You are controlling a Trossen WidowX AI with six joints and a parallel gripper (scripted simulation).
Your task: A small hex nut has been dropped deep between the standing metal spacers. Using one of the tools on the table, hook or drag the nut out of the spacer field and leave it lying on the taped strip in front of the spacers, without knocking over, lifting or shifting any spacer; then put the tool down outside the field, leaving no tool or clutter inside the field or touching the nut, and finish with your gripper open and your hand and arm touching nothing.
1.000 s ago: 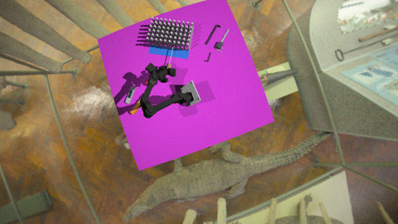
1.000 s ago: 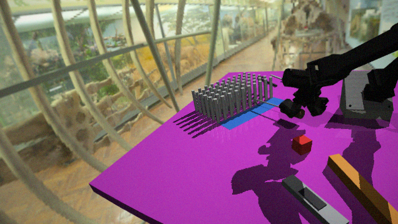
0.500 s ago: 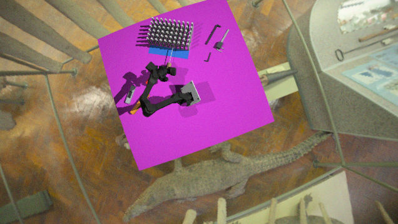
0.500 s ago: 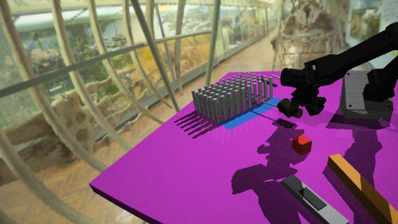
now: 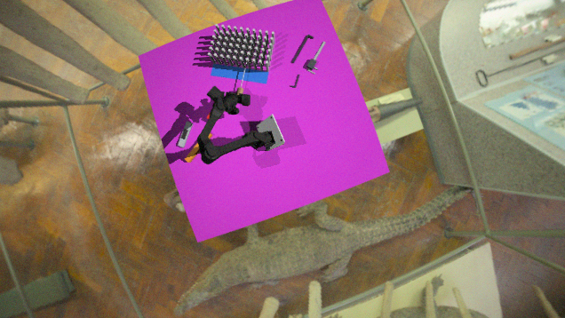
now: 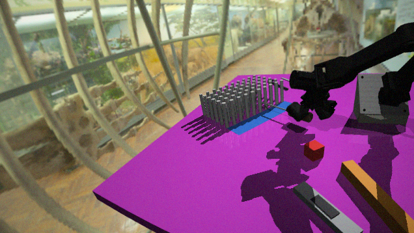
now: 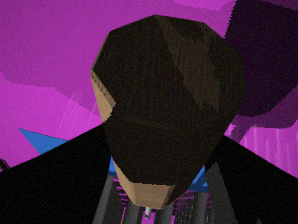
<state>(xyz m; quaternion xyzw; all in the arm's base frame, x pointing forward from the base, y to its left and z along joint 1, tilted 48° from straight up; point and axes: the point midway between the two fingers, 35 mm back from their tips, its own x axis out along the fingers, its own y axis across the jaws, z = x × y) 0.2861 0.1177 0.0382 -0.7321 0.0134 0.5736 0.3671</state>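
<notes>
The blue taped strip lies 150 mm ahead of my gripper tip, 30 mm to the right of it and 30 mm below it. Also, from my gripper tip: red cube 70 mm behind, 200 mm to the left, 10 mm below; then small hook 20 mm behind, 350 mm to the right, 30 mm below; then brown-handled tool 90 mm ahead, 50 mm to the right.
</notes>
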